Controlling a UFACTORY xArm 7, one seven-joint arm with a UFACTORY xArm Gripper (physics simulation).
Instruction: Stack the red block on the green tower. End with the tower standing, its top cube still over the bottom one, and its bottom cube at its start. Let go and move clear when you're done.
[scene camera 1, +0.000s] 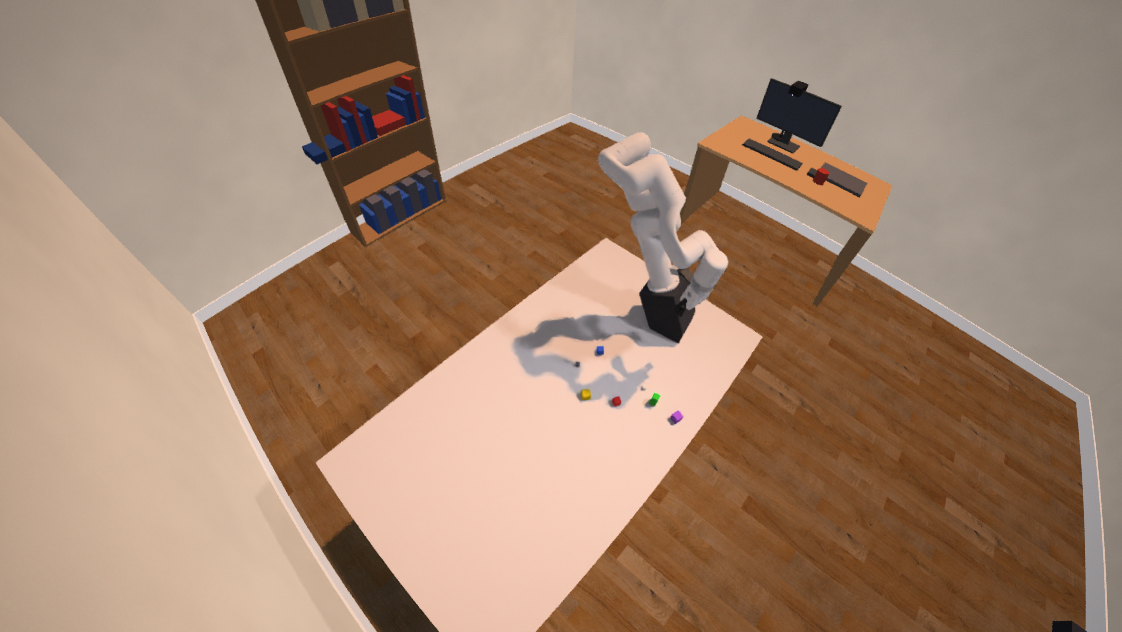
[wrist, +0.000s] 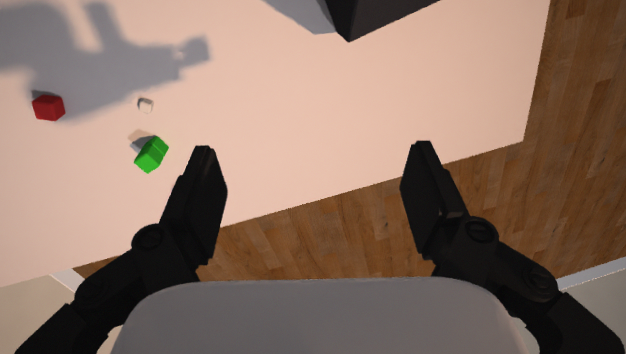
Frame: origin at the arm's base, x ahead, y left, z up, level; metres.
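Seen in the pictures: gripper, fingertip midpoint: (scene camera 1: 687, 307) (wrist: 313, 166); arm's base at its link origin: (scene camera 1: 663, 283).
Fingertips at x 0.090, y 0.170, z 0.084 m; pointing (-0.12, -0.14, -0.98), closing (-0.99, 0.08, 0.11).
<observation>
Pixels of each thing's top centre, then the offset from my fingertips to it. Level surfaces: height alone.
- red block at its top centre: (wrist: 43, 112) (scene camera 1: 617, 399) dy +0.034, dx +0.318, dz -0.258 m
- green tower at its top centre: (wrist: 146, 164) (scene camera 1: 656, 396) dy +0.119, dx +0.209, dz -0.232 m
- pale mat at its surface level: dz -0.283 m
- purple cube at its top centre: (scene camera 1: 677, 415) dy +0.218, dx +0.191, dz -0.251 m
- yellow cube at its top centre: (scene camera 1: 586, 392) dy -0.055, dx +0.390, dz -0.253 m
- blue cube at its top centre: (scene camera 1: 600, 348) dy -0.168, dx +0.219, dz -0.257 m
- small dark cube at its top centre: (scene camera 1: 577, 363) dy -0.175, dx +0.328, dz -0.267 m
- small white cube at its top centre: (wrist: 144, 108) dy +0.056, dx +0.196, dz -0.268 m
The red block (scene camera 1: 616, 401) (wrist: 48, 107) lies on the pale mat at the edge of the arm's shadow. The green tower (scene camera 1: 654, 399) (wrist: 151, 154) stands a short way from it; it looks like two green cubes, one on the other. My gripper (wrist: 313, 166) is open with its fingers wide apart and no object between them. In the wrist view both blocks are to the left of the fingers. In the scene view the gripper is small and dark, beside the black robot base, above and away from the blocks.
The pale mat (scene camera 1: 502, 471) bears a purple cube (scene camera 1: 676, 416) near the tower, a yellow cube (scene camera 1: 585, 394) beyond the red block, a blue cube (scene camera 1: 599, 350), a small dark cube (scene camera 1: 577, 364) and a small white cube (wrist: 145, 105) close to the tower. The black base (scene camera 1: 667, 312) stands behind.
</observation>
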